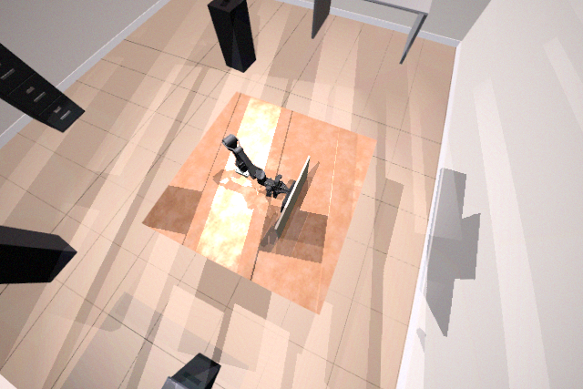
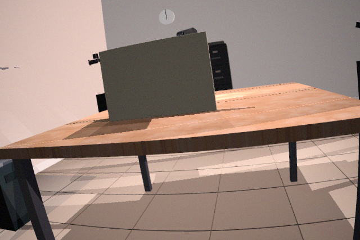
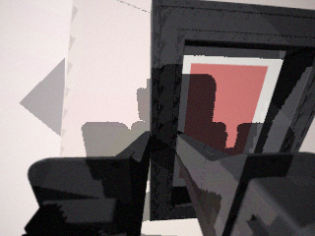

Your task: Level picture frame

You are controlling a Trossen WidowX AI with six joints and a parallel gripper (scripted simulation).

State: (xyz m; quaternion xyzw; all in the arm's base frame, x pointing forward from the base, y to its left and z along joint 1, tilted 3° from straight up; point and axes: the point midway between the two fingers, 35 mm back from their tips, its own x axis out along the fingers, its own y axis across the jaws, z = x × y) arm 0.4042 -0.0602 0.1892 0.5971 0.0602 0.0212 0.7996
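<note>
The picture frame lies 10 mm ahead of my gripper tip, 10 mm to the right of it and 50 mm below it. The rest, counted from my gripper tip: wall panel 20 mm ahead, 70 mm below.
</note>
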